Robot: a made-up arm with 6 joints.
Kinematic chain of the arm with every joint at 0, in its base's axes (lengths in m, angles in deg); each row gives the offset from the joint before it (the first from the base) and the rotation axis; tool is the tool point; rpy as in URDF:
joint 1: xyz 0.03 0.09 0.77 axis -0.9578 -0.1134 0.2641
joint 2: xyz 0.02 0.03 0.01 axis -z
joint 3: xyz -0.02 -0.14 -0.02 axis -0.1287 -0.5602 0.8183
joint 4: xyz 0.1 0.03 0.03 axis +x
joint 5: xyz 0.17 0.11 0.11 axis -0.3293 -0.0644 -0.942
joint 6: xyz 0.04 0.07 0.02 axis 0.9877 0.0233 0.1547
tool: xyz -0.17 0.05 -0.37 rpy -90 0 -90
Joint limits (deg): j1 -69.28..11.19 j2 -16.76..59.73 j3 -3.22..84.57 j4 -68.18..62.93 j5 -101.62..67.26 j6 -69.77..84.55
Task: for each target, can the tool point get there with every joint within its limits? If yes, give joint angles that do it. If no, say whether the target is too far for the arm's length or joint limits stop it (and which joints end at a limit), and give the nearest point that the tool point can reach.
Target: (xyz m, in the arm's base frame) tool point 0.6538 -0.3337 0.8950
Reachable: no: joint limits stop it (at a limit: joint 1, joint 3, joint 4, joint 5, joint 6) | nearest point 0.5871 -0.3011 0.8900 | short by 0.074 m
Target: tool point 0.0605 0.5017 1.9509
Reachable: no: too far | nearest point 0.0581 0.3148 1.4078 | short by 0.574 m
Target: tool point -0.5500 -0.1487 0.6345
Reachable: no: joint limits stop it (at a limit: joint 1, joint 2, joint 3, joint 6) | nearest point -0.4595 -0.1213 0.6885 | short by 0.109 m
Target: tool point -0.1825 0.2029 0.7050
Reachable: yes | joints -36.47 50.22 70.82 -4.66 -81.89 36.96
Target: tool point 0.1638 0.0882 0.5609
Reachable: yes | joints -29.78 8.16 19.83 -18.24 5.13 -29.71
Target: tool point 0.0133 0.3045 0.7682
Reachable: yes | joints -46.11 19.66 54.45 22.66 -52.87 -2.86
